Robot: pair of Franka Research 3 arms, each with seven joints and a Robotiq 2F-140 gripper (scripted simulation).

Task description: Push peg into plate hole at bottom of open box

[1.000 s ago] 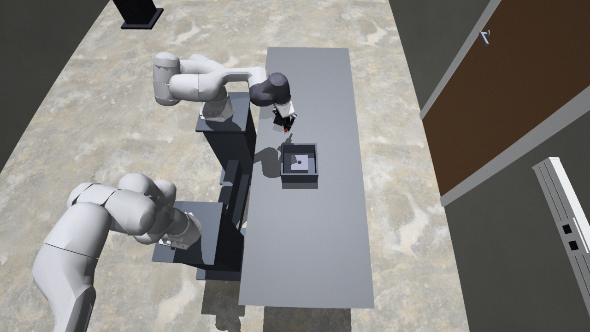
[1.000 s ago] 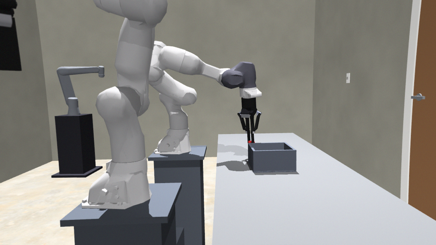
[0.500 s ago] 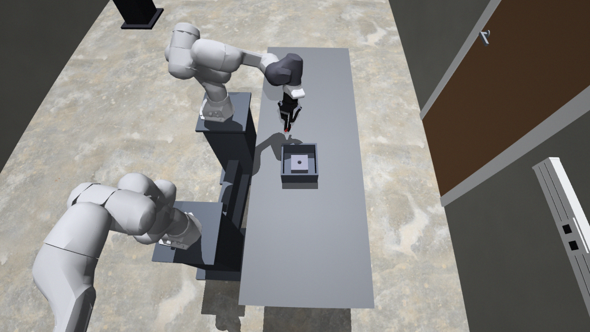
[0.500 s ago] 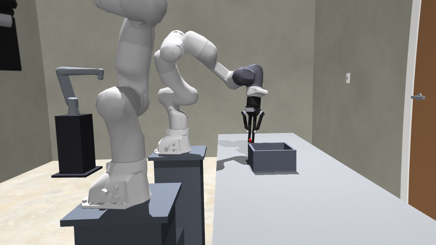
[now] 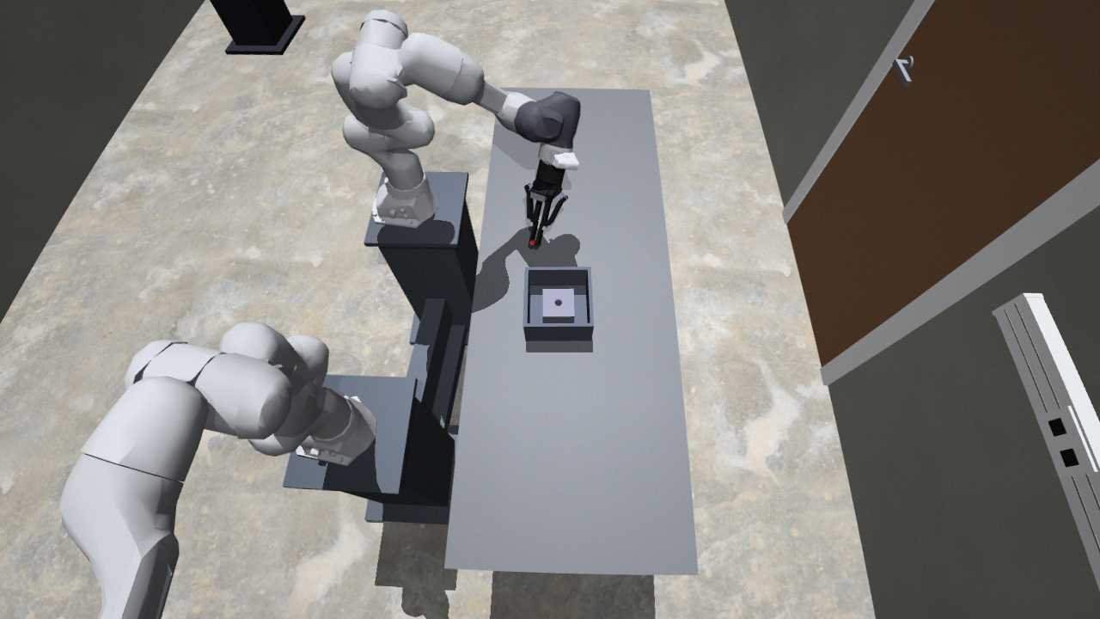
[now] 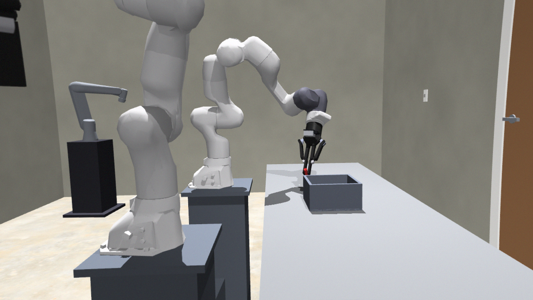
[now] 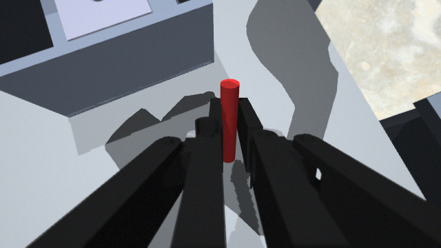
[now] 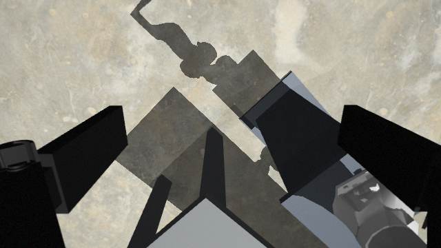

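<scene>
Right now the red peg is 30 mm below my left hand and 10 mm to the right of it. Also, from my left hand: plate: 200 mm to the right, 80 mm ahead, 70 mm below; then dark box: 200 mm to the right, 80 mm below, 80 mm ahead.
</scene>
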